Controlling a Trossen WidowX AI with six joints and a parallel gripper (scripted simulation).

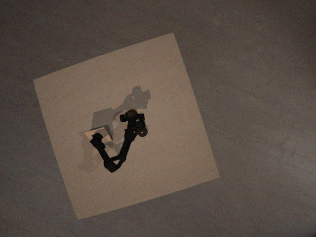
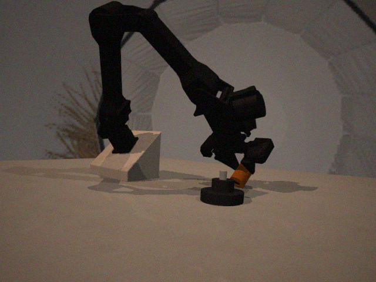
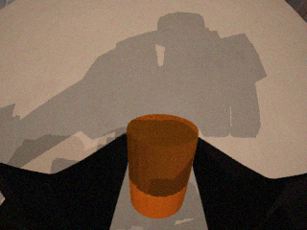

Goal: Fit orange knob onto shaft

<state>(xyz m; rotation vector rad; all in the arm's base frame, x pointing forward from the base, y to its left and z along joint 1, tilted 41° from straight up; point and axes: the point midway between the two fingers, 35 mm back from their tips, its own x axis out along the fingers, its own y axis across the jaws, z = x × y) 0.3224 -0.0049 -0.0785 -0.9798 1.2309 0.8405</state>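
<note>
My gripper tip is now 10 mm to the left of the orange knob. Round my gripper tip: black round pedestal (190 mm to the right, 10 mm below).
</note>
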